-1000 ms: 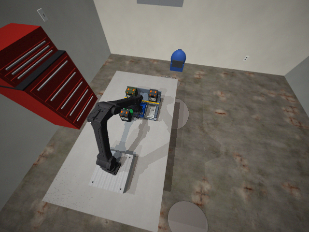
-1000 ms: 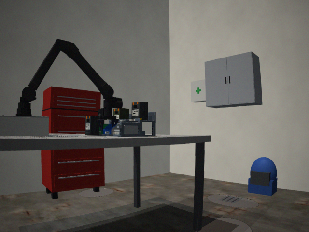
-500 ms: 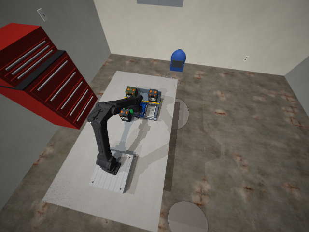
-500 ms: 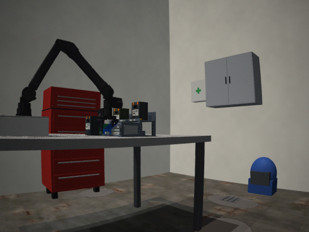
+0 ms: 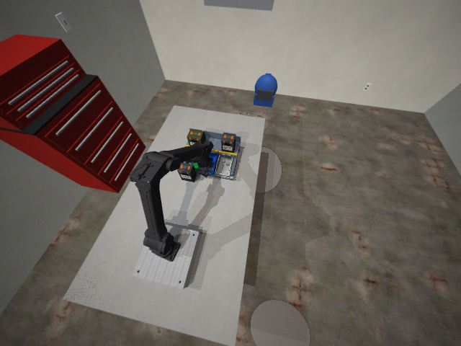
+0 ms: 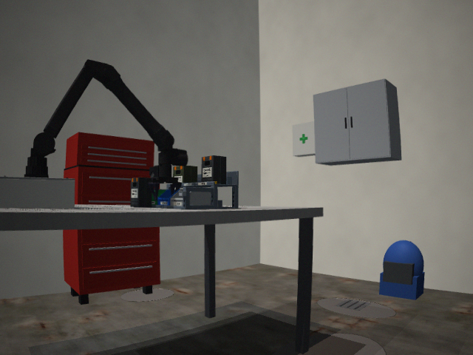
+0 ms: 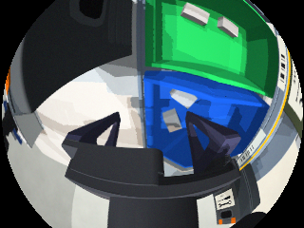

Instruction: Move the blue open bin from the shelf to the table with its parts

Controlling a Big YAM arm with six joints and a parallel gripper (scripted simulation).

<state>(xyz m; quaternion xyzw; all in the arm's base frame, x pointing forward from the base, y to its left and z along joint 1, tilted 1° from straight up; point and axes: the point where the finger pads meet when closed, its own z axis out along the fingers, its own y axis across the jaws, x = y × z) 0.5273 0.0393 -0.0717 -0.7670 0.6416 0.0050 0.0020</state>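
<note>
My gripper is now 8 cm short of the blue open bin and 1 cm to the right of it. From my hand the other things lie so: green bin: 12 cm to the left, 6 cm ahead; yellow bar: 13 cm ahead, 7 cm above, 2 cm to the left; grey bin: 10 cm to the right, 10 cm ahead.
</note>
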